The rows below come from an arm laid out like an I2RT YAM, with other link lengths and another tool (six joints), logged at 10 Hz.
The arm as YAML. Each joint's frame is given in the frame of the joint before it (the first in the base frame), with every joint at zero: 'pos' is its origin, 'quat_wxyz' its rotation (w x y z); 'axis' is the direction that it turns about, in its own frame. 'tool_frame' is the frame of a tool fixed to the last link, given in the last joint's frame.
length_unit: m
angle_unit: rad
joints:
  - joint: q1
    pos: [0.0, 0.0, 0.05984]
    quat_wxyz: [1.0, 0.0, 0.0, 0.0]
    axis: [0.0, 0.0, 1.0]
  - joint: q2
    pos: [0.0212, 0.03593, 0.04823]
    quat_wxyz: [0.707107, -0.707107, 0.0, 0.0]
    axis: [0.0, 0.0, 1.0]
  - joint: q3
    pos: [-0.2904, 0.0, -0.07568]
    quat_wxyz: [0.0, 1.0, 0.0, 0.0]
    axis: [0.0, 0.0, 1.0]
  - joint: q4
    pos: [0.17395, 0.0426, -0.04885]
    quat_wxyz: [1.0, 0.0, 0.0, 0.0]
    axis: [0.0, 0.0, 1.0]
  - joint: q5
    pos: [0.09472, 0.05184, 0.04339]
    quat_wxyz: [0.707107, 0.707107, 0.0, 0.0]
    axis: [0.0, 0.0, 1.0]
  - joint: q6
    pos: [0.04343, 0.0, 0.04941]
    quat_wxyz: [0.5, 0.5, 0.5, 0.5]
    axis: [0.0, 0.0, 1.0]
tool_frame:
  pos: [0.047, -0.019, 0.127]
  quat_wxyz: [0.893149, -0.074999, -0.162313, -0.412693]
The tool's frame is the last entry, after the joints.
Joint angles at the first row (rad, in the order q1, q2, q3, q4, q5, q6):
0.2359 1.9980 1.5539 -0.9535 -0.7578 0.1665
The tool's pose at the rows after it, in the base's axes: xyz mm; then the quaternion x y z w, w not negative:
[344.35, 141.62, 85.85, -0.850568, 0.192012, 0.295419, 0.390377]
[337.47, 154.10, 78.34, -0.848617, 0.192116, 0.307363, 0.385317]
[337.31, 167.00, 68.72, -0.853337, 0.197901, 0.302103, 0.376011]
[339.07, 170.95, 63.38, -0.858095, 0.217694, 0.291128, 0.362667]
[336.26, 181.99, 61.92, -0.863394, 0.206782, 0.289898, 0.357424]
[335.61, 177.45, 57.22, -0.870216, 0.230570, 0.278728, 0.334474]
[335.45, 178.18, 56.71, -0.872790, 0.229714, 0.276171, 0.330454]
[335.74, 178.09, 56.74, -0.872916, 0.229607, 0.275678, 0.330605]
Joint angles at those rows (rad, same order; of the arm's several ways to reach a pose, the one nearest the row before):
0.2645 1.9980 1.5375 -0.9470 -0.7574 0.1905
0.3031 2.0033 1.5058 -0.9073 -0.7570 0.2283
0.3519 2.0071 1.4639 -0.8208 -0.7223 0.2954
0.3836 2.0071 1.4482 -0.7746 -0.6689 0.3649
0.4191 2.0071 1.4399 -0.7517 -0.6556 0.3767
0.4385 2.0071 1.4387 -0.7532 -0.5884 0.4221
0.4454 2.0071 1.4388 -0.7525 -0.5774 0.4232
0.4450 2.0071 1.4387 -0.7517 -0.5770 0.4229

